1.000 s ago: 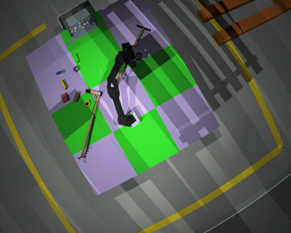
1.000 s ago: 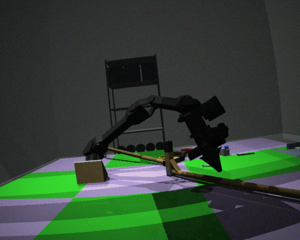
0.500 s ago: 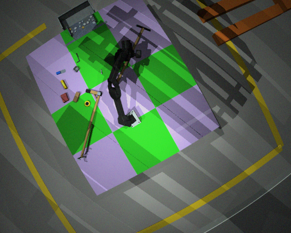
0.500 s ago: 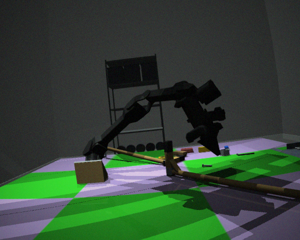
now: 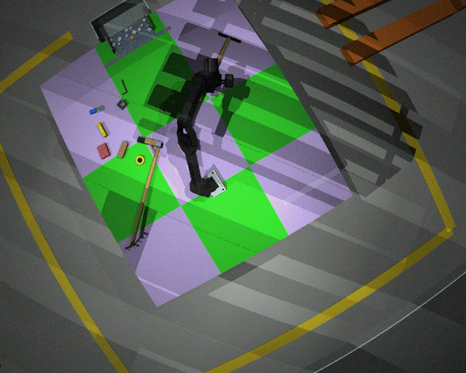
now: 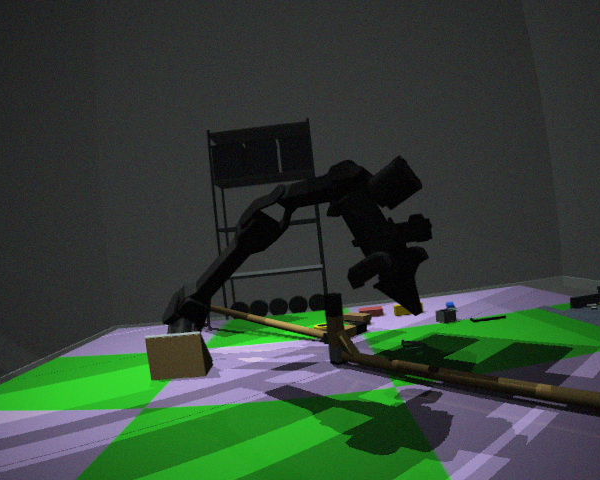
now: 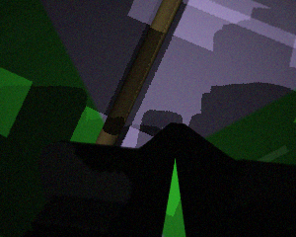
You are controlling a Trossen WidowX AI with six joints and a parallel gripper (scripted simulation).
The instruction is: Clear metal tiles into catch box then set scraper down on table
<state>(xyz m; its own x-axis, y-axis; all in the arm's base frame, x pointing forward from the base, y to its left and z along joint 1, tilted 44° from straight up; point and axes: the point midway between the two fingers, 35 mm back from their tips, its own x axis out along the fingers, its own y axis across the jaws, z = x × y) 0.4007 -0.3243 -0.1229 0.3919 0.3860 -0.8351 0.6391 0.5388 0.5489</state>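
Right now my gripper tip is 7 cm above the long scraper, 6 cm short of it and 2 cm to the right of it. Also, from my gripper tip: wooden block: 63 cm to the left, 12 cm below, 3 cm ahead; yellow ring: 58 cm to the left, 12 cm below, 8 cm behind; hex key: 43 cm to the left, 33 cm ahead, 13 cm below.
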